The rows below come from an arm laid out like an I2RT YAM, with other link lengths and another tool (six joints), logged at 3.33 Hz.
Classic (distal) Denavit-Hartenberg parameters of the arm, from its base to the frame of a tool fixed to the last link. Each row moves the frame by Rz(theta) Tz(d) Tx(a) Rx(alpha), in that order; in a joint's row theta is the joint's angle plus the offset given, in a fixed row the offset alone. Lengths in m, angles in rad.
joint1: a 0.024  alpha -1.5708  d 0.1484  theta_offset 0
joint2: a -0.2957  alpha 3.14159  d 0  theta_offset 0
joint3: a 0.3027  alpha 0  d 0  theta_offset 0.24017
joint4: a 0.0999  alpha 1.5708  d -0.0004  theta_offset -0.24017
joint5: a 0  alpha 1.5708  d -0.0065  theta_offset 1.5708
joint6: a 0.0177  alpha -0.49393  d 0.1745  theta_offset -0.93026
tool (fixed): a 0  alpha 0  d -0.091  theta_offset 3.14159
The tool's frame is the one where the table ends.
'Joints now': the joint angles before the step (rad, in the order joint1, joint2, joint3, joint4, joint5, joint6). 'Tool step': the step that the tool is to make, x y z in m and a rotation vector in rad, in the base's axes. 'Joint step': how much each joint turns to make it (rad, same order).
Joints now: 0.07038 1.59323 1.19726 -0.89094 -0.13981 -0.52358
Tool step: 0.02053 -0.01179 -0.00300 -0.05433 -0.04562 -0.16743
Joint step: 0.00001 0.01411 -0.00040 0.06868 0.10606 0.14231
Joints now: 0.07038 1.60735 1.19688 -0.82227 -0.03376 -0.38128
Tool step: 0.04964 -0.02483 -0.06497 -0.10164 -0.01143 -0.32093
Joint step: 0.00001 0.18806 0.00039 0.17356 0.20219 0.27046
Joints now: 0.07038 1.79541 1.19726 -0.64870 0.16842 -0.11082
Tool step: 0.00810 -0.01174 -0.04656 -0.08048 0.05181 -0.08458
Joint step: -0.00113 0.11139 -0.00002 0.04121 0.09728 0.05952
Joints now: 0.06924 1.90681 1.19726 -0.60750 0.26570 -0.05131
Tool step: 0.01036 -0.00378 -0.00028 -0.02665 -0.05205 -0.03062
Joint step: -0.00001 0.01334 -0.00037 0.05760 0.03738 0.02212
